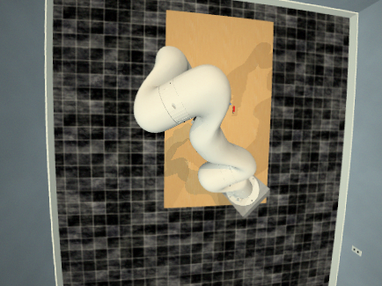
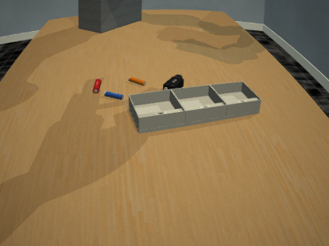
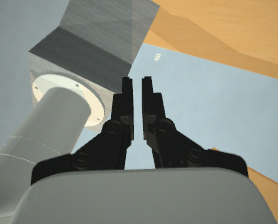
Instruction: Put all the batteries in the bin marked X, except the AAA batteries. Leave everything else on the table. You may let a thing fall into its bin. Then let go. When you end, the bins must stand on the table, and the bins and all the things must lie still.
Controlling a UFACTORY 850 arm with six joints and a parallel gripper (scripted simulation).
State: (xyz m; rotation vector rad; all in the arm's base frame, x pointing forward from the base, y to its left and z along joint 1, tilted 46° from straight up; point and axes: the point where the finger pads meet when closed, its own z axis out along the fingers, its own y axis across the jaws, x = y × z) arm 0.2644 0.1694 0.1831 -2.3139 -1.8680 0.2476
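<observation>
My hand is 28 cm short of the grey bin row, 6 cm to the right of it and 23 cm above it. Round my hand: orange battery 19 cm ahead, 9 cm to the right, 24 cm below; then black hex nut 15 cm ahead, 24 cm below; then black 9 V battery 21 cm ahead, 1 cm to the right, 24 cm below.
</observation>
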